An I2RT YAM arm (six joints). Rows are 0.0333 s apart.
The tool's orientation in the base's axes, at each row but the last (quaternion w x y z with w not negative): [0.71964 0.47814 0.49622 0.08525]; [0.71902 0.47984 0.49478 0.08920]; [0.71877 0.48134 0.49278 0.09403]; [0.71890 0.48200 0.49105 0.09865]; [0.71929 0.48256 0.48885 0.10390]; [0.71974 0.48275 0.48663 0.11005]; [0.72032 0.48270 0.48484 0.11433]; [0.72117 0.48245 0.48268 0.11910]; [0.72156 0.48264 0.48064 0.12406]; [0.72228 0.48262 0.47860 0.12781]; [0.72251 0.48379 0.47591 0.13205]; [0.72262 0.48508 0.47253 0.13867]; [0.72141 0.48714 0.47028 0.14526]
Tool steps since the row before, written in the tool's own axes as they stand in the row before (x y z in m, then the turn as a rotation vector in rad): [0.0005 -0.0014 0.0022 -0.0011 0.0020 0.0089]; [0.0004 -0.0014 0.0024 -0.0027 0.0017 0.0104]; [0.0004 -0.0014 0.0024 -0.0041 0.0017 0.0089]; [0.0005 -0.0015 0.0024 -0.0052 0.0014 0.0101]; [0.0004 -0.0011 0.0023 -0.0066 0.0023 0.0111]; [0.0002 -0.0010 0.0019 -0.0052 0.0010 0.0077]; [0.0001 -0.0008 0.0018 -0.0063 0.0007 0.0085]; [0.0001 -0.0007 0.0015 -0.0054 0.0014 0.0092]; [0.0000 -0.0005 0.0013 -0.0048 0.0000 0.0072]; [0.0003 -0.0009 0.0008 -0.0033 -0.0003 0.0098]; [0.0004 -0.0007 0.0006 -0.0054 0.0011 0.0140]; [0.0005 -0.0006 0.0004 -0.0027 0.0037 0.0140]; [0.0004 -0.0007 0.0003 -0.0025 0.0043 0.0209]
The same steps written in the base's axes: [0.0015 -0.0018 -0.0013 0.0072 -0.0050 0.0027]; [0.0016 -0.0019 -0.0012 0.0075 -0.0070 0.0035]; [0.0016 -0.0019 -0.0012 0.0057 -0.0070 0.0043]; [0.0017 -0.0019 -0.0014 0.0060 -0.0085 0.0048]; [0.0017 -0.0017 -0.0010 0.0064 -0.0095 0.0064]; [0.0013 -0.0015 -0.0008 0.0039 -0.0073 0.0044]; [0.0013 -0.0014 -0.0006 0.0039 -0.0086 0.0048]; [0.0011 -0.0012 -0.0005 0.0051 -0.0081 0.0049]; [0.0009 -0.0010 -0.0003 0.0034 -0.0072 0.0033]; [0.0006 -0.0007 -0.0008 0.0062 -0.0079 0.0024]; [0.0005 -0.0004 -0.0008 0.0089 -0.0110 0.0050]; [0.0004 -0.0002 -0.0007 0.0110 -0.0079 0.0057]; [0.0003 -0.0002 -0.0008 0.0169 -0.0114 0.0067]
